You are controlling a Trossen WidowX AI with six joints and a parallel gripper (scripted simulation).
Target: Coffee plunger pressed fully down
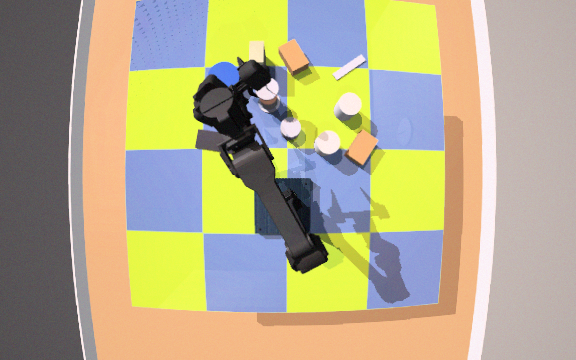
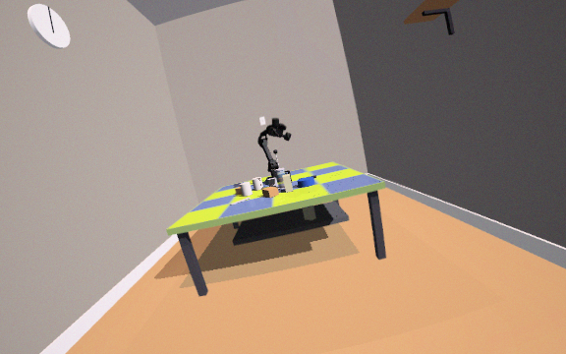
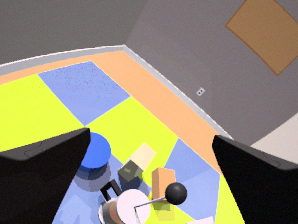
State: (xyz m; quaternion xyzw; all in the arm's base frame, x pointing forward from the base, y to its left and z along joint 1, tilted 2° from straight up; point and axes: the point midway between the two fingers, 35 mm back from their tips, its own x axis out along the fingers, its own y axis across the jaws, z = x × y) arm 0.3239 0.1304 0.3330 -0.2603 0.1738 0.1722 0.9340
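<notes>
Right now my gripper tip is 230 mm above the coffee press, 70 mm to the left of it and 40 mm short of it. The rest, counted from my gripper tip: dark flat slab 370 mm below, 120 mm to the left, 110 mm behind; blue cylinder 350 mm below, 130 mm ahead, 80 mm to the left; white strip 400 mm to the right, 370 mm below, 170 mm ahead.
</notes>
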